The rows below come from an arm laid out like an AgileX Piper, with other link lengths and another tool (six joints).
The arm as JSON. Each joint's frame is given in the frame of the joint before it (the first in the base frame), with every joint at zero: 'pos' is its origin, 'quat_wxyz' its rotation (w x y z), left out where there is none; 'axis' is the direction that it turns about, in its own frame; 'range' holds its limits. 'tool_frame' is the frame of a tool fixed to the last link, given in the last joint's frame.
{
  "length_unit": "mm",
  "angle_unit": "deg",
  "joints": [
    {
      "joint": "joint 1",
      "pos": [
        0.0,
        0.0,
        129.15
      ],
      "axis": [
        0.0,
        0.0,
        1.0
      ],
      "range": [
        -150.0,
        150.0
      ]
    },
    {
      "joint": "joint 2",
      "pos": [
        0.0,
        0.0,
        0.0
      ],
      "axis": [
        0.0,
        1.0,
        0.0
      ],
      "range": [
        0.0,
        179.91
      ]
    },
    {
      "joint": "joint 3",
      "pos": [
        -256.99,
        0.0,
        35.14
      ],
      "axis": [
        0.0,
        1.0,
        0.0
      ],
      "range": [
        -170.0,
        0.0
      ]
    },
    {
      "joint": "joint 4",
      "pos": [
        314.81,
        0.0,
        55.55
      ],
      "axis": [
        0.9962,
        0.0,
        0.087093
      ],
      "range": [
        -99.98,
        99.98
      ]
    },
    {
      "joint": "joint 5",
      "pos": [
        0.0,
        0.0,
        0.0
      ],
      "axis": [
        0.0,
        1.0,
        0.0
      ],
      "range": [
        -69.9,
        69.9
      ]
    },
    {
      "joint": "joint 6",
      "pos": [
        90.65,
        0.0,
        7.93
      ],
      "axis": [
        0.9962,
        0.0,
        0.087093
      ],
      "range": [
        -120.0,
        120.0
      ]
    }
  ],
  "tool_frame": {
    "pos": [
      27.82,
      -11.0,
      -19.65
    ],
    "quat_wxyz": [
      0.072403,
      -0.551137,
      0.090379,
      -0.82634
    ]
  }
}
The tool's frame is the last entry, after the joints.
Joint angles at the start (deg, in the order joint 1, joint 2, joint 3, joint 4, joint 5, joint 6):
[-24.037 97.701 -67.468 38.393 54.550 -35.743]
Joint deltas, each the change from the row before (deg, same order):
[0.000 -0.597 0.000 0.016 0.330 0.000]
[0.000 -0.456 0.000 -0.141 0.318 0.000]
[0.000 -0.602 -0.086 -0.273 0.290 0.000]
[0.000 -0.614 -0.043 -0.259 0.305 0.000]
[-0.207 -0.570 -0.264 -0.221 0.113 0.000]
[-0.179 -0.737 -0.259 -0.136 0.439 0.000]
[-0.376 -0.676 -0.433 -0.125 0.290 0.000]
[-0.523 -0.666 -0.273 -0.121 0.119 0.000]
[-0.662 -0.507 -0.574 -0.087 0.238 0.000]
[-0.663 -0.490 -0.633 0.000 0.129 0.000]
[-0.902 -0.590 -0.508 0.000 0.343 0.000]
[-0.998 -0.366 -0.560 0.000 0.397 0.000]
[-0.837 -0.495 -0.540 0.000 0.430 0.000]
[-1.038 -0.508 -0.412 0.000 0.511 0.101]
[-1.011 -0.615 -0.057 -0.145 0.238 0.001]
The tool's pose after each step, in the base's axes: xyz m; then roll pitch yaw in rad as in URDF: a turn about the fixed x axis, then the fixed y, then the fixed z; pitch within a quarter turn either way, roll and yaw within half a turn. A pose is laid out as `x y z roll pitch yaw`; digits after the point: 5 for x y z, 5 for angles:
0.36724 -0.11290 0.16313 -2.52512 -0.54069 -0.63509
0.36636 -0.11255 0.16606 -2.52516 -0.54439 -0.63092
0.36557 -0.11249 0.17033 -2.52676 -0.55288 -0.62530
0.36457 -0.11231 0.17444 -2.52835 -0.56058 -0.61968
0.36420 -0.11397 0.17952 -2.52891 -0.57393 -0.62040
0.36323 -0.11480 0.18572 -2.52688 -0.58511 -0.61943
0.36259 -0.11728 0.19254 -2.52450 -0.60034 -0.62368
0.36132 -0.12065 0.19840 -2.52299 -0.61511 -0.63179
0.36053 -0.12513 0.20497 -2.52017 -0.63051 -0.64213
0.36000 -0.12968 0.21190 -2.51550 -0.64792 -0.65519
0.35795 -0.13513 0.21874 -2.51084 -0.66185 -0.67032
0.35586 -0.14127 0.22440 -2.50693 -0.67209 -0.68612
0.35369 -0.14614 0.23080 -2.50265 -0.68375 -0.69903
0.35040 -0.15183 0.23650 -2.49837 -0.69130 -0.71601
0.34630 -0.15730 0.24072 -2.49885 -0.69991 -0.73038

